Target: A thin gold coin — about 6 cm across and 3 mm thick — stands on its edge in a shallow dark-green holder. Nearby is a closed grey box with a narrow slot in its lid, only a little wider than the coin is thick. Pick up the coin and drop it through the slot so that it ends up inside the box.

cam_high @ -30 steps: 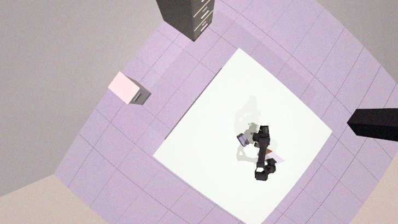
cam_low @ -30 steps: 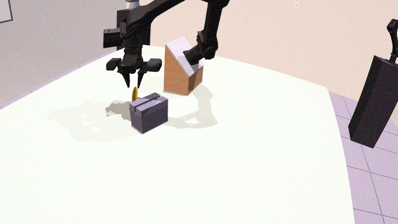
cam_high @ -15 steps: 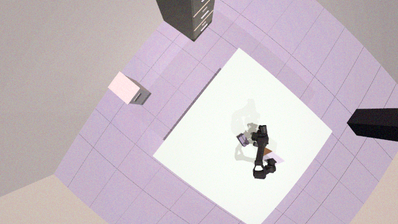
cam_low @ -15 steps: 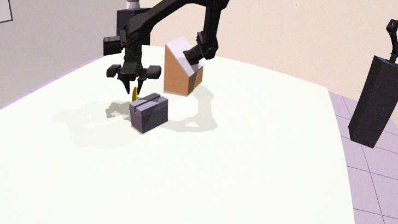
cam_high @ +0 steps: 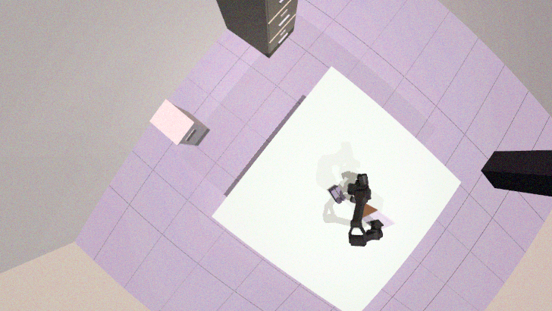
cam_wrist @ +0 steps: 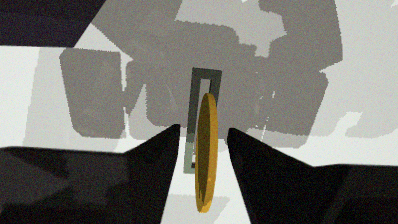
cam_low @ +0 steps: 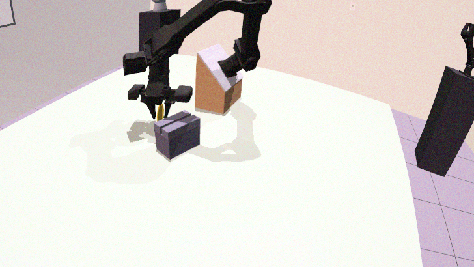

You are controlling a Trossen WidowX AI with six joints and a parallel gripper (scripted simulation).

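Now: the gold coin 20 mm above my gripper tip.
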